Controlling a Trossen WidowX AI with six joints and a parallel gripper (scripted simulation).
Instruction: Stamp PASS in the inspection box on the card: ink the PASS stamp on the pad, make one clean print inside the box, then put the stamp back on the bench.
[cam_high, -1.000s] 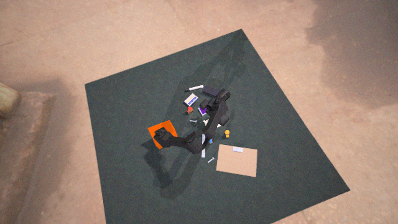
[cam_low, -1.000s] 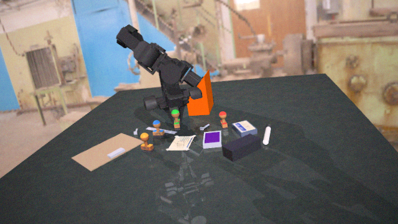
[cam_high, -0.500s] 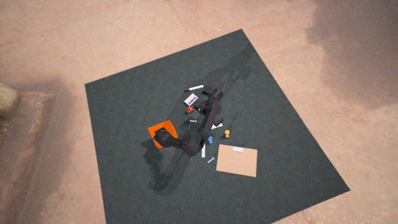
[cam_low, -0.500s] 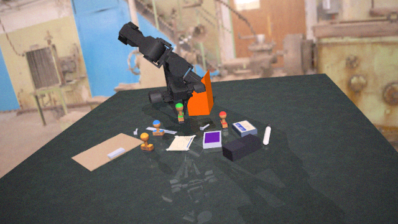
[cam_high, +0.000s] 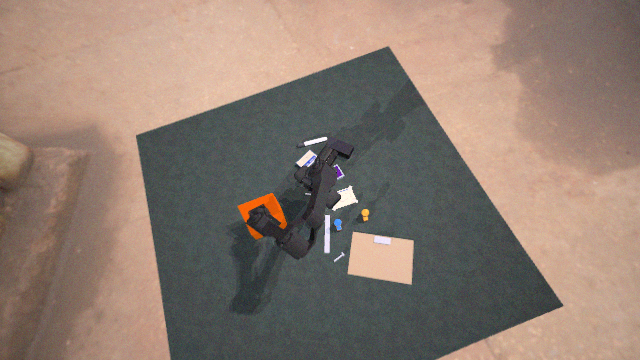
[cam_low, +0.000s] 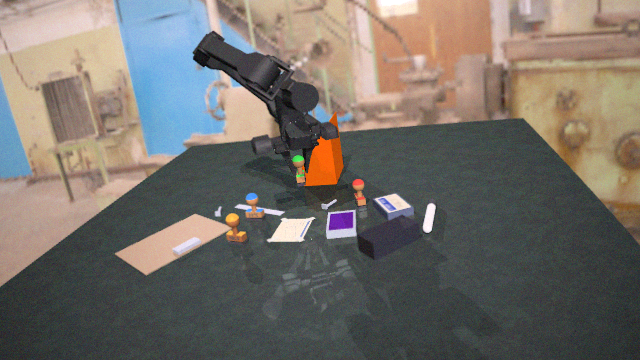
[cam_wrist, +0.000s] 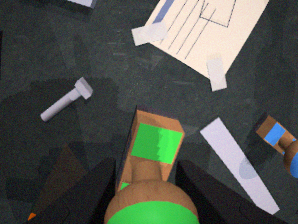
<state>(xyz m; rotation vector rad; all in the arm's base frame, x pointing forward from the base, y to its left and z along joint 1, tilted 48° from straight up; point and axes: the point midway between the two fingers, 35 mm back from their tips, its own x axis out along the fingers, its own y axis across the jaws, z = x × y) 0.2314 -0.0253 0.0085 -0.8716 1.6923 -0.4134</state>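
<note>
Now: the card 9 cm ahead of my gripper tip, 2 cm to the right of it and 10 cm below it. The rest, counted from my gripper tip: red stamp (1 cm behind, 13 cm to the left, 7 cm below); then green-knobbed stamp (right at my gripper tip); then blue stamp (2 cm ahead, 12 cm to the right, 7 cm below).
</note>
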